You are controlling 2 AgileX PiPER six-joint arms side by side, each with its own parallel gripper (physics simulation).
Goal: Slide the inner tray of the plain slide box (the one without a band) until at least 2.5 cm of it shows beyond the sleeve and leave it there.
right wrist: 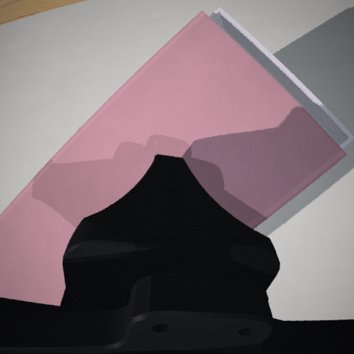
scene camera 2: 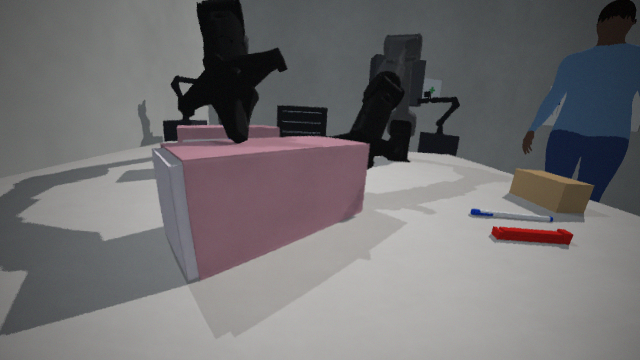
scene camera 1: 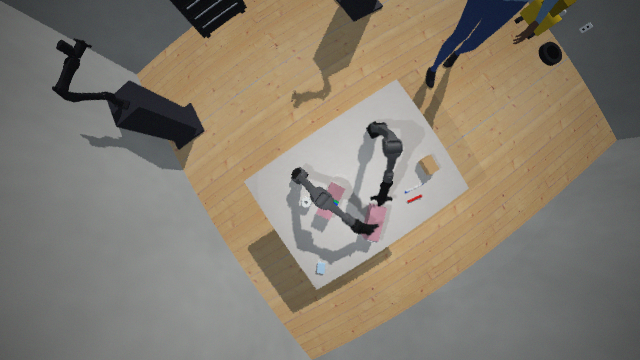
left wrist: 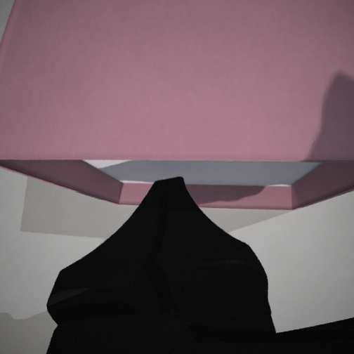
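The plain slide box's pink sleeve [scene camera 1: 378, 215] [scene camera 2: 275, 200] [left wrist: 165, 85] [right wrist: 150, 85] lies on the table. Its pale lavender inner tray [scene camera 2: 175, 215] [right wrist: 295, 82] shows as a short strip beyond the sleeve's far-left end in scene camera 2; inside the opposite opening, the tray's end wall [left wrist: 215, 172] is set back. My left gripper [scene camera 1: 381, 201] [left wrist: 172, 195] is shut, its tip at that opening; in scene camera 2 the sleeve hides its tip. My right gripper [scene camera 1: 375, 229] [scene camera 2: 239, 139] [right wrist: 166, 173] is shut over the sleeve's top; contact is unclear.
The banded pink box [scene camera 1: 335, 190] [scene camera 2: 187, 132] lies under the right arm. A white roll [scene camera 1: 305, 202], a light blue box [scene camera 1: 321, 268], a cardboard box [scene camera 1: 429, 165] [scene camera 2: 550, 190], a blue-white pen [scene camera 2: 517, 216] and a red bar [scene camera 1: 414, 198] [scene camera 2: 532, 235] are on the table [scene camera 1: 345, 135].
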